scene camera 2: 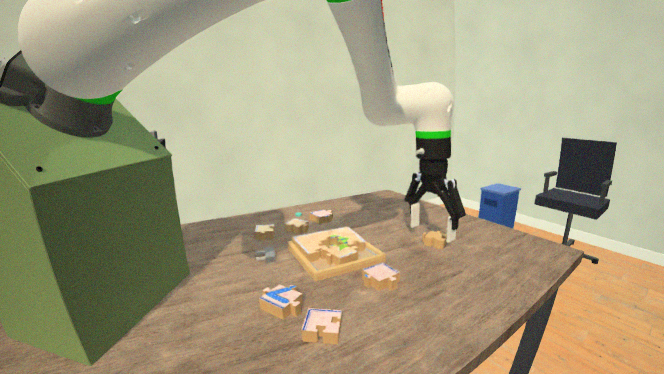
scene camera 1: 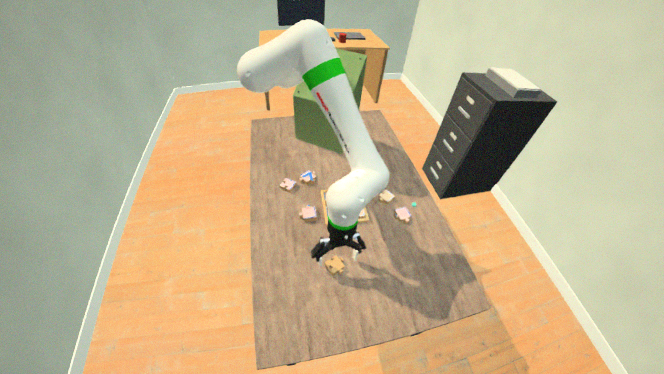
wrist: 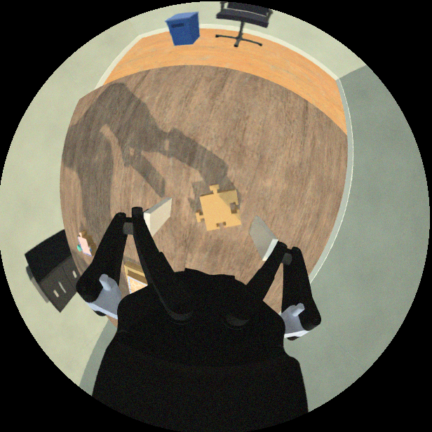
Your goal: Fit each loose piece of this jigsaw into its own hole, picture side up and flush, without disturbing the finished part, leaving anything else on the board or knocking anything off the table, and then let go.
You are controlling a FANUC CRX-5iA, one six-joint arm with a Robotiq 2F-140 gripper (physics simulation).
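Note:
A plain tan jigsaw piece (scene camera 1: 335,266) (scene camera 2: 433,239) (wrist: 218,210) lies flat on the table, no picture on its upper face. My gripper (scene camera 1: 338,258) (scene camera 2: 433,231) (wrist: 211,215) is wide open and empty, low above this piece, fingers towards either side of it. The framed board (scene camera 2: 350,267) (wrist: 132,267) holds the joined part with green marks and open holes; the arm hides much of it in scene camera 1. Loose picture-up pieces are a blue-striped one (scene camera 1: 308,176) (scene camera 2: 281,296), a corner one (scene camera 1: 287,184) (scene camera 2: 322,320), and a pink one (scene camera 1: 308,212) (scene camera 2: 381,274).
Beyond the board lie a pink piece (scene camera 1: 403,214) (scene camera 2: 321,215) (wrist: 85,244) and two cream pieces, one nearer (scene camera 1: 386,195) (scene camera 2: 297,224) and one farther left (scene camera 2: 264,230). A small grey object (scene camera 2: 266,254) and a teal dot (scene camera 1: 414,204) (scene camera 2: 298,214) are nearby. The green base (scene camera 2: 110,250) stands behind.

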